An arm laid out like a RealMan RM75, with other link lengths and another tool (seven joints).
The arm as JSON. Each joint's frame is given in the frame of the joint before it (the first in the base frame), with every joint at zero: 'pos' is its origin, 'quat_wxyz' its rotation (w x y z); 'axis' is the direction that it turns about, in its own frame. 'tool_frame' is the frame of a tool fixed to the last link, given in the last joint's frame.
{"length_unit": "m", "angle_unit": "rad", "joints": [
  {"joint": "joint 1", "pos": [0.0, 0.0, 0.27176], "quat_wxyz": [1.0, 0.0, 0.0, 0.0], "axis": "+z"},
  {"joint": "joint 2", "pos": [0.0, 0.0, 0.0], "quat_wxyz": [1.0, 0.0, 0.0, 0.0], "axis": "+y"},
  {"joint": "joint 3", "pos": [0.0, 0.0, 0.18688], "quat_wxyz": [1.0, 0.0, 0.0, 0.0], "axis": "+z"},
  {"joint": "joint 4", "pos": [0.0, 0.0, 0.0], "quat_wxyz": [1.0, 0.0, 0.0, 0.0], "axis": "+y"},
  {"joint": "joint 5", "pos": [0.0, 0.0, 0.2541], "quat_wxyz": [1.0, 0.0, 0.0, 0.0], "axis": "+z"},
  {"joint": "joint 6", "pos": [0.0, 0.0, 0.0], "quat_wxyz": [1.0, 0.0, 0.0, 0.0], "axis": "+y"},
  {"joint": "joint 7", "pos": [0.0, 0.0, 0.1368], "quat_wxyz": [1.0, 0.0, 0.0, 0.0], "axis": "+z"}
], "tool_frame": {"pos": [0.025, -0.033, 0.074], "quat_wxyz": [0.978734, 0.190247, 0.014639, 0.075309]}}
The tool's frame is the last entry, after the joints.
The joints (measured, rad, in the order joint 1, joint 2, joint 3, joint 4, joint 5, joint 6, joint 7), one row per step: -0.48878, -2.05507, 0.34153, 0.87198, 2.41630, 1.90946, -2.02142; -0.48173, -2.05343, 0.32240, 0.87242, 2.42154, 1.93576, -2.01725; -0.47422, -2.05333, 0.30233, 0.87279, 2.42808, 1.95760, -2.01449; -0.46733, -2.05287, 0.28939, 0.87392, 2.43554, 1.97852, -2.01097; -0.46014, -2.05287, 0.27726, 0.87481, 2.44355, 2.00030, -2.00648; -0.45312, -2.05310, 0.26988, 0.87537, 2.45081, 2.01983, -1.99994; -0.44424, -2.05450, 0.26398, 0.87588, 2.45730, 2.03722, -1.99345; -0.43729, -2.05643, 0.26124, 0.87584, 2.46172, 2.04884, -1.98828; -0.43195, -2.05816, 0.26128, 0.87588, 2.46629, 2.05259, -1.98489; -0.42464, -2.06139, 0.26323, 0.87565, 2.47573, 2.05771, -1.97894; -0.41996, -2.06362, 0.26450, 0.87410, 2.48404, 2.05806, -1.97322; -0.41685, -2.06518, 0.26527, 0.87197, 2.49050, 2.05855, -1.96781; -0.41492, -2.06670, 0.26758, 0.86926, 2.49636, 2.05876, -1.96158; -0.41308, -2.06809, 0.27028, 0.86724, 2.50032, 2.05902, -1.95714; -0.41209, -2.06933, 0.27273, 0.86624, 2.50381, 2.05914, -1.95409
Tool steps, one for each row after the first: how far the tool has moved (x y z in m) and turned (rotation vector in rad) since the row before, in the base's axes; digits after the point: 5 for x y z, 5 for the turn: -0.00092, -0.00602, 0.00198, -0.00556, -0.01681, 0.00388; -0.00164, -0.00578, 0.00155, -0.00334, -0.01576, 0.00805; -0.00112, -0.00560, 0.00087, -0.00791, -0.01086, 0.00381; -0.00089, -0.00595, 0.00049, -0.00941, -0.01131, 0.00275; -0.00053, -0.00556, -0.00010, -0.01054, -0.00877, -0.00079; -0.00092, -0.00580, -0.00058, -0.01008, -0.00869, 0.00103; -0.00058, -0.00430, -0.00098, -0.00800, -0.00648, 0.00052; -0.00120, -0.00274, -0.00109, -0.00550, -0.00061, 0.00237; -0.00171, -0.00427, -0.00236, -0.01148, 0.00079, 0.00235; -0.00168, -0.00271, -0.00199, -0.00729, 0.00265, 0.00194; -0.00108, -0.00204, -0.00165, -0.00573, 0.00136, 0.00030; -0.00056, -0.00165, -0.00188, -0.00635, 0.00142, -0.00237; -0.00035, -0.00136, -0.00158, -0.00545, 0.00081, -0.00184; -0.00020, -0.00095, -0.00124, -0.00469, 0.00127, -0.00164
